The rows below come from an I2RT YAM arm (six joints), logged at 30 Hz.
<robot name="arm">
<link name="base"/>
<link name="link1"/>
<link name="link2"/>
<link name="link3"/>
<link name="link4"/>
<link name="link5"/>
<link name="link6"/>
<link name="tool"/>
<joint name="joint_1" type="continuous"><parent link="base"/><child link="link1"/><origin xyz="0.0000 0.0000 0.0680" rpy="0.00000 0.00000 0.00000"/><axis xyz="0 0 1"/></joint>
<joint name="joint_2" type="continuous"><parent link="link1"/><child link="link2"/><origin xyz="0.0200 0.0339 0.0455" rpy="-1.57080 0.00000 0.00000"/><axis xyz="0 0 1"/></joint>
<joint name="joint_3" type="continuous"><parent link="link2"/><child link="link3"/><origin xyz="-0.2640 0.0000 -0.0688" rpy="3.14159 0.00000 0.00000"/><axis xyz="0 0 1"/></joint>
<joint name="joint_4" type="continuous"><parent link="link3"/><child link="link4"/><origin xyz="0.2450 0.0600 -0.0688" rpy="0.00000 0.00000 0.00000"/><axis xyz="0 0 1"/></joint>
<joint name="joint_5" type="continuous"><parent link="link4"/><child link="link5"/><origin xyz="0.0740 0.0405 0.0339" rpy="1.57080 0.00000 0.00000"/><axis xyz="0 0 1"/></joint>
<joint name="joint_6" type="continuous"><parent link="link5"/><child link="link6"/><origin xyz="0.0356 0.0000 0.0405" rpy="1.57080 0.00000 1.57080"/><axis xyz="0 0 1"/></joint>
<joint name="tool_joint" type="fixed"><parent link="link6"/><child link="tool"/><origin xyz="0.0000 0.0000 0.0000" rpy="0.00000 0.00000 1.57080"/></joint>
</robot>
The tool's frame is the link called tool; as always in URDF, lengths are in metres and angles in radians. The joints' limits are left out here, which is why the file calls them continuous.
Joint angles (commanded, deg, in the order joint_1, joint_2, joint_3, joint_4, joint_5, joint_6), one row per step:
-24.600, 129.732, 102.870, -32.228, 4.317, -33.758
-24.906, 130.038, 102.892, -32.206, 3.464, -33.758
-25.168, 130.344, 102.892, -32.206, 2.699, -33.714
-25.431, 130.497, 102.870, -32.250, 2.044, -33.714
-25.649, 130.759, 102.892, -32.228, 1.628, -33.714
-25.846, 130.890, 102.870, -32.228, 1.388, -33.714
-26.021, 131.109, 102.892, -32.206, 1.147, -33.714
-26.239, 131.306, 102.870, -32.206, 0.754, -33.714
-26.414, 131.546, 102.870, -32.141, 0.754, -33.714
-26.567, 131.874, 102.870, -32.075, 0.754, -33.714
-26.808, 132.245, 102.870, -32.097, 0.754, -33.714
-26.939, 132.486, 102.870, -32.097, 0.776, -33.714
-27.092, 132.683, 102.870, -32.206, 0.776, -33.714
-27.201, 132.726, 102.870, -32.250, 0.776, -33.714
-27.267, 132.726, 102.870, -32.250, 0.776, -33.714
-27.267, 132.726, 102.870, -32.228, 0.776, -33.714
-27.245, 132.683, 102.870, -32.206, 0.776, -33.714
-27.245, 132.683, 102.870, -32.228, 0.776, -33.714
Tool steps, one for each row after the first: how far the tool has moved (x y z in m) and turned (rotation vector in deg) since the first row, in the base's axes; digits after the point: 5 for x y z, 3 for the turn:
-0.00054, -0.00206, -0.00241, 0.775, -0.069, 0.131
-0.00105, -0.00377, -0.00495, 1.521, -0.082, 0.219
-0.00185, -0.00544, -0.00638, 2.126, -0.127, 0.285
-0.00227, -0.00702, -0.00840, 2.545, -0.086, 0.274
-0.00291, -0.00843, -0.00960, 2.800, -0.041, 0.195
-0.00327, -0.00976, -0.01127, 3.064, 0.023, 0.138
-0.00392, -0.01125, -0.01301, 3.468, 0.067, 0.112
-0.00435, -0.01271, -0.01493, 3.546, 0.219, -0.067
-0.00466, -0.01403, -0.01757, 3.663, 0.449, -0.227
-0.00543, -0.01596, -0.02065, 3.840, 0.792, -0.479
-0.00583, -0.01704, -0.02264, 3.932, 1.011, -0.627
-0.00651, -0.01817, -0.02437, 4.070, 1.279, -0.788
-0.00699, -0.01898, -0.02476, 4.111, 1.353, -0.899
-0.00725, -0.01948, -0.02476, 4.112, 1.351, -0.965
-0.00721, -0.01950, -0.02474, 4.102, 1.331, -0.965
-0.00711, -0.01934, -0.02437, 4.072, 1.274, -0.941
-0.00714, -0.01932, -0.02439, 4.082, 1.294, -0.942

